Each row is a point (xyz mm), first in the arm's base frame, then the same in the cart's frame.
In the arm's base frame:
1: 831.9 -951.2 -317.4
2: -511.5 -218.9 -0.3
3: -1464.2 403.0 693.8
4: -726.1 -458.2 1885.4
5: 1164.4 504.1 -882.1
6: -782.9 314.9 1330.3
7: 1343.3 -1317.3 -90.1
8: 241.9 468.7 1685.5
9: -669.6 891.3 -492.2
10: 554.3 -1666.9 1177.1
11: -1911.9 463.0 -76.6
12: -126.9 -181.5 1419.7
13: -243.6 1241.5 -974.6
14: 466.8 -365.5 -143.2
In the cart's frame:
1: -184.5 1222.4 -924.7
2: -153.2 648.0 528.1
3: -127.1 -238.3 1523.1
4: -806.6 -1138.3 325.3
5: 1353.8 1450.0 -565.0
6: -39.4 -786.6 768.9
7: -338.8 1124.4 -1567.9
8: 459.2 -1095.2 -156.4
9: 859.7 851.9 1185.4
10: -1215.0 -76.9 -1194.1
11: -117.4 462.8 2076.1
12: -223.6 -710.1 -34.2
13: 1438.8 1266.8 1014.3
14: 151.6 889.8 -392.5

